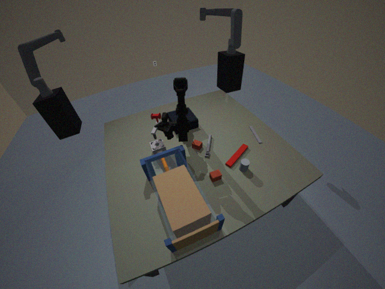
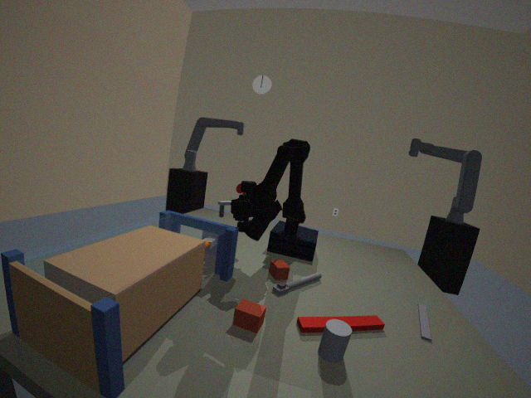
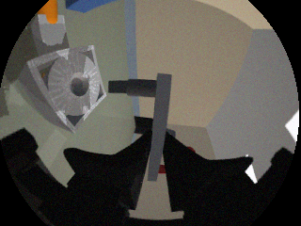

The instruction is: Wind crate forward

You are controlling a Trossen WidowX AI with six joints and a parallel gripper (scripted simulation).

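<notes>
Now: gripper tip 40 mm past the red knob, 30 mm to the right of it and 40 mm below it. The rest, counted from my gripper tip: hand winch (40 mm ahead, 30 mm to the right, 160 mm below); then winch handle (10 mm behind, 10 mm to the left, 10 mm above); then red bar (310 mm ahead, 460 mm to the left, 190 mm below).
</notes>
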